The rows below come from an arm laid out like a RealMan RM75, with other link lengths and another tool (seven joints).
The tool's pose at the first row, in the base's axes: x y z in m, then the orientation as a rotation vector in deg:
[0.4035, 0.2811, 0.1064, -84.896, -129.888, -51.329]
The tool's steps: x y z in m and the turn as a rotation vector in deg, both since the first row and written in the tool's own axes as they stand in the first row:
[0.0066, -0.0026, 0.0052, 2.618, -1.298, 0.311]
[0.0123, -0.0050, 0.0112, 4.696, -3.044, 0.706]
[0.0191, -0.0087, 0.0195, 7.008, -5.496, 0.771]
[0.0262, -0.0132, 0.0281, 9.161, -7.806, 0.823]
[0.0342, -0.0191, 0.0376, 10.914, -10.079, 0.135]
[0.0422, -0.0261, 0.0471, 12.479, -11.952, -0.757]
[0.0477, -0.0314, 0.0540, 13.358, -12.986, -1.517]
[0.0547, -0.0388, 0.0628, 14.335, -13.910, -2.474]
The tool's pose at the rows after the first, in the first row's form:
[0.3988, 0.2884, 0.1051, -85.085, -130.790, -47.223]
[0.3948, 0.2957, 0.1028, -85.890, -131.800, -43.499]
[0.3893, 0.3048, 0.0989, -86.743, -133.545, -39.112]
[0.3830, 0.3142, 0.0947, -87.492, -135.111, -34.954]
[0.3751, 0.3243, 0.0898, -87.615, -137.282, -31.460]
[0.3663, 0.3342, 0.0845, -87.287, -139.337, -28.465]
[0.3598, 0.3410, 0.0804, -86.806, -140.707, -26.840]
[0.3510, 0.3496, 0.0750, -85.974, -142.174, -25.200]

